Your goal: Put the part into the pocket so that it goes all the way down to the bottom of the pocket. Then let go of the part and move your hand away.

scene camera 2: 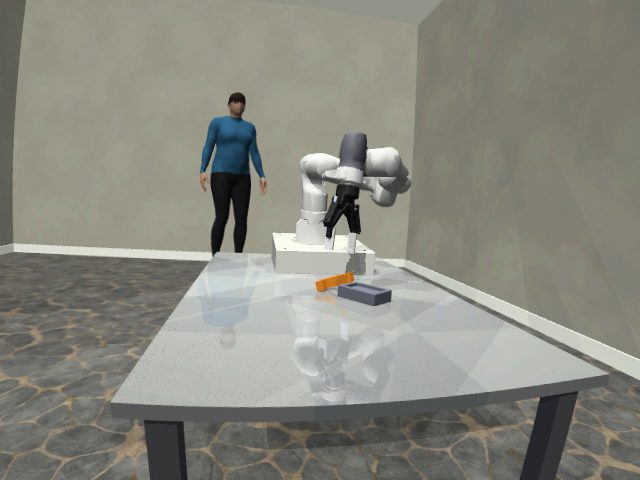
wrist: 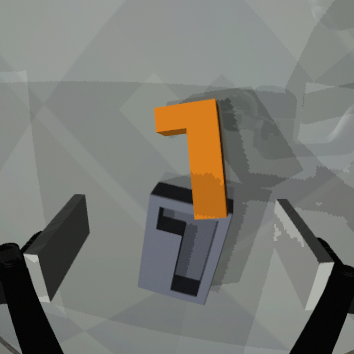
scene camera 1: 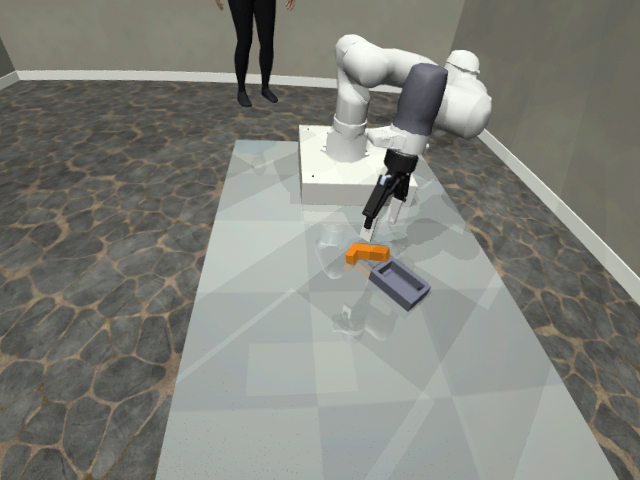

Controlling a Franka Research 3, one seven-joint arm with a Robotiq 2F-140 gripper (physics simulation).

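The orange L-shaped part (scene camera 1: 369,252) (scene camera 2: 334,281) (wrist: 204,150) lies tilted, outside the pocket. The end of its long arm is raised over the rim of the grey-blue block (scene camera 1: 390,292) (scene camera 2: 361,296) (wrist: 159,265) and appears to rest on it; its short arm is at the low end, away from the block. The block stands on the table with its L-shaped pocket facing up and empty. My gripper (scene camera 1: 380,226) (scene camera 2: 340,246) (wrist: 179,216) is wide open and empty, above the table and higher than the part. In the wrist view the block shows between the fingers and the part mostly beyond them.
The glossy table (scene camera 1: 279,434) (scene camera 2: 258,382) shows reflections and shadows. The white robot base (scene camera 1: 351,193) (scene camera 2: 320,262) stands at its far end, behind the part. A person (scene camera 1: 253,51) (scene camera 2: 231,149) stands on the floor beyond the table, to the left of the arm.
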